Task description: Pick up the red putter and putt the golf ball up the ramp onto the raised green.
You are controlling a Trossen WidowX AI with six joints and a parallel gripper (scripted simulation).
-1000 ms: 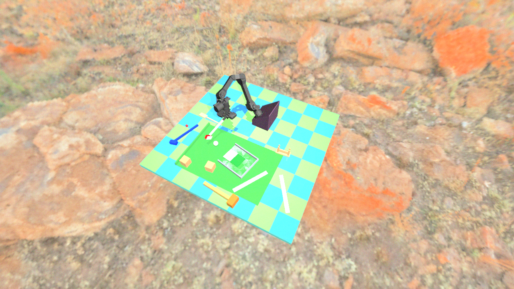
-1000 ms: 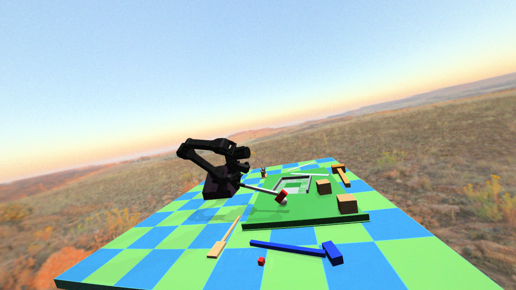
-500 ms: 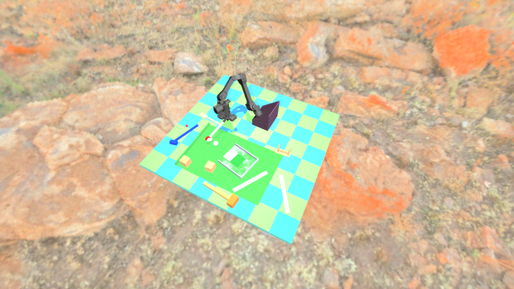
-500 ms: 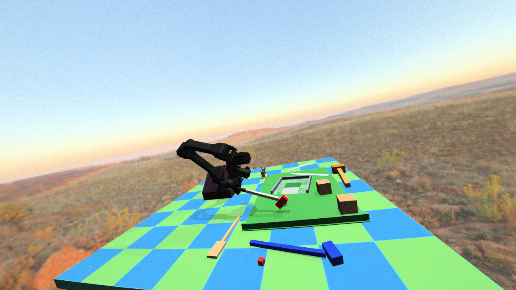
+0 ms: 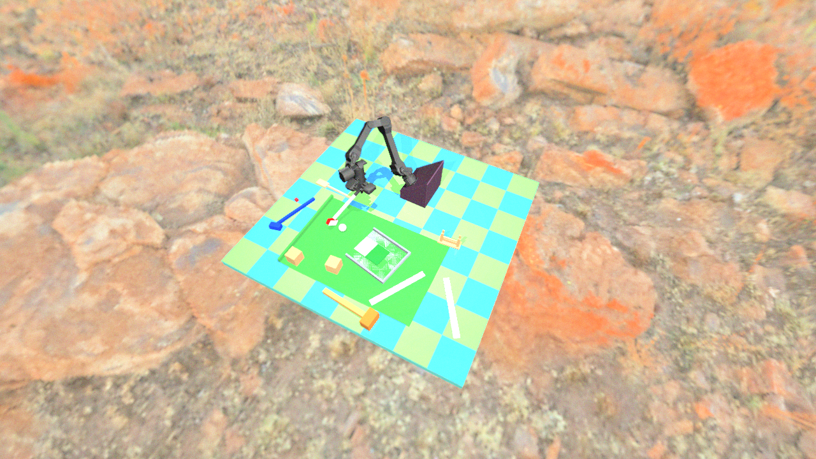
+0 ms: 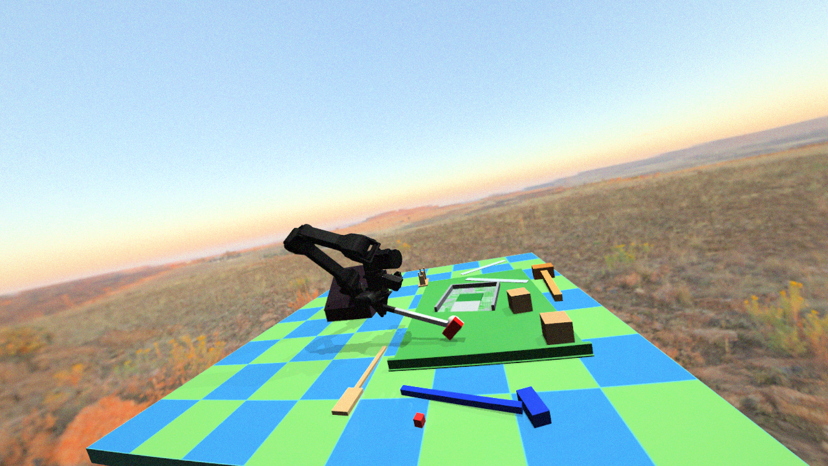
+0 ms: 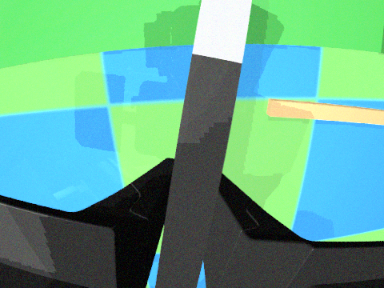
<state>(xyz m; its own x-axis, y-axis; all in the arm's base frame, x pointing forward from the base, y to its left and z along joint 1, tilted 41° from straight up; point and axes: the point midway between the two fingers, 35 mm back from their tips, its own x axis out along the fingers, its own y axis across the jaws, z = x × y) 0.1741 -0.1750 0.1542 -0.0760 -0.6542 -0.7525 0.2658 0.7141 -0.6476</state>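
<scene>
My gripper tip is 110 mm short of the red putter, 30 mm to the left of it and 10 mm above it. Round my gripper tip: green mat 300 mm ahead, 180 mm to the left, 80 mm below; white golf ball 220 mm ahead, 50 mm below; tan stick 210 mm to the right, 70 mm below, 20 mm behind.
</scene>
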